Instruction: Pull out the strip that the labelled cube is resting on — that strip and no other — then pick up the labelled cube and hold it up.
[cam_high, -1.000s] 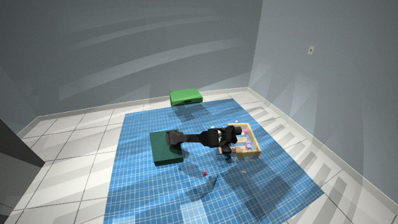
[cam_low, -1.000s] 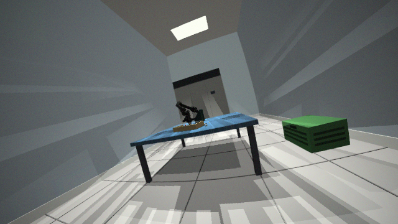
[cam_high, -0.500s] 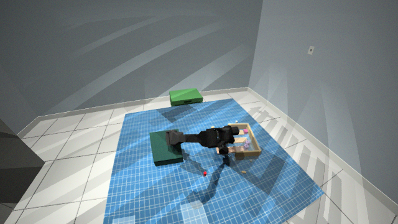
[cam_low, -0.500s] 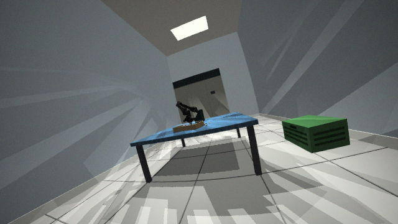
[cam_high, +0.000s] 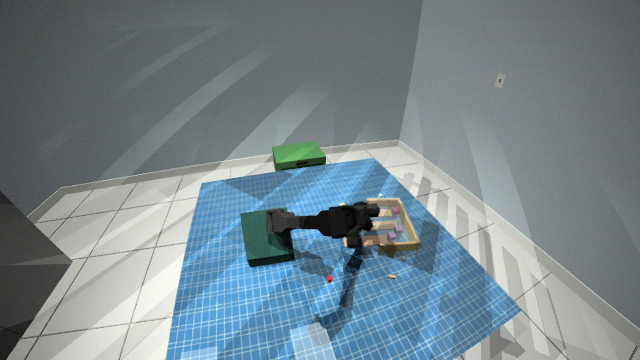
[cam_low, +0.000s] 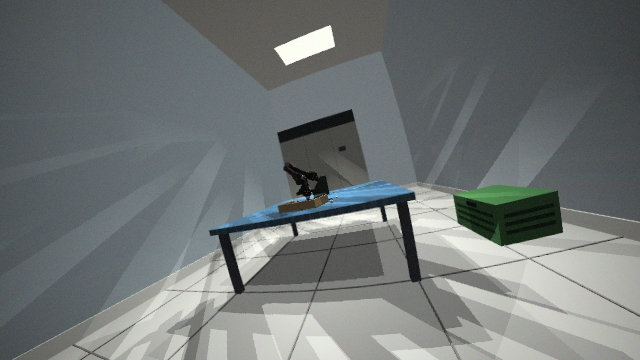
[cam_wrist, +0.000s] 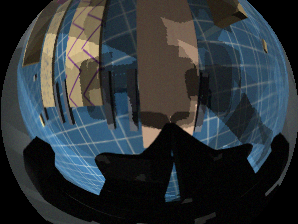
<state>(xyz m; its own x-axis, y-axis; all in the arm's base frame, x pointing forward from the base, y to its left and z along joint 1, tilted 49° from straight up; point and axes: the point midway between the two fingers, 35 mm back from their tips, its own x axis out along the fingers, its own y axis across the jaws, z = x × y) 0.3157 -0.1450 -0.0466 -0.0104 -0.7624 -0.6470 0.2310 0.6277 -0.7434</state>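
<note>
My gripper tip is 90 mm short of the tan strip and 20 mm to the left of it. Also, from my gripper tip: red piece: 150 mm behind, 160 mm to the right, 10 mm above.
</note>
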